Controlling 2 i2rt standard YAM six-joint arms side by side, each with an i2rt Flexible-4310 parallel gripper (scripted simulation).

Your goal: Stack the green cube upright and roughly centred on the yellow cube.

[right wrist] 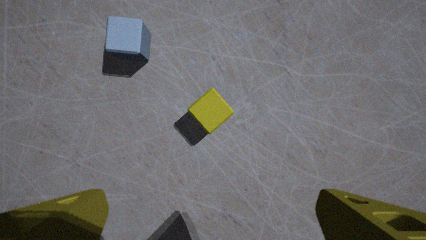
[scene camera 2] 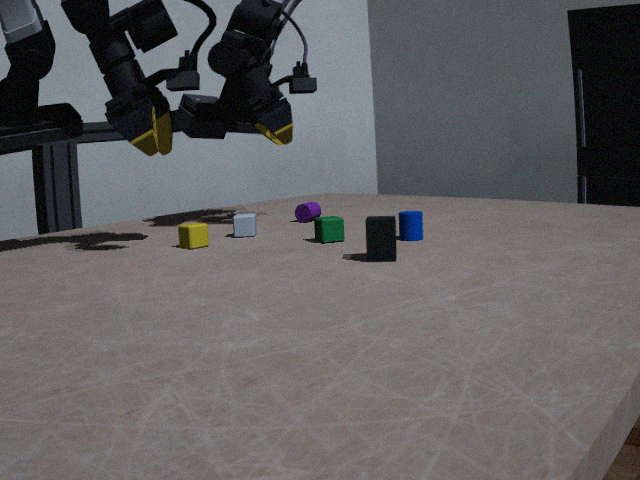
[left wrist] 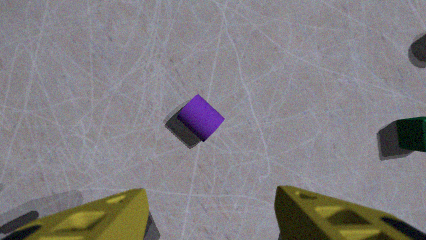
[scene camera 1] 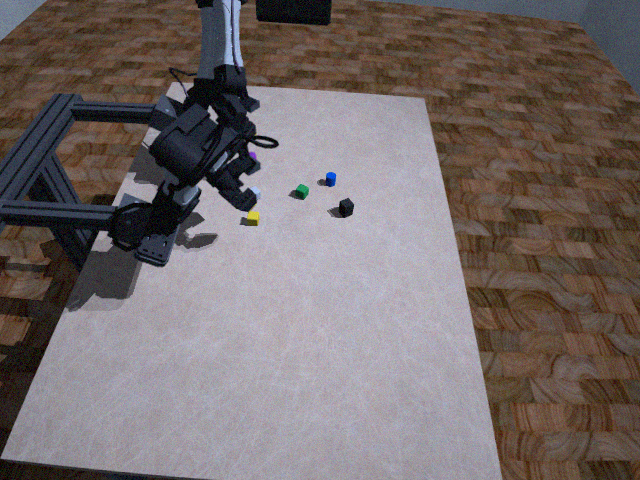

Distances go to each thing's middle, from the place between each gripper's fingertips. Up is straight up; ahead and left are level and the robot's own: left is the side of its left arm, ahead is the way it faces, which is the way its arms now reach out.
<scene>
The green cube [scene camera 2: 330, 229] lies 180 mm ahead of my right hand [scene camera 2: 161, 154], 150 mm to the left of it and 130 mm below it. Also, from my right hand: purple cylinder [left wrist: 200, 117] 310 mm to the left, 130 mm below, 10 mm ahead; pale cube [right wrist: 126, 38] 140 mm to the left, 130 mm below, 30 mm ahead; yellow cube [scene camera 2: 193, 235] 130 mm below, 30 mm to the left, 30 mm ahead.
Right now my left hand [scene camera 2: 285, 143] is 19 cm short of the green cube, 12 cm to the left of it and 13 cm above it. From my left hand the other things lie so: purple cylinder (2 cm ahead, 4 cm to the left, 13 cm below); pale cube (4 cm ahead, 14 cm to the right, 13 cm below); yellow cube (4 cm ahead, 25 cm to the right, 13 cm below).
</scene>
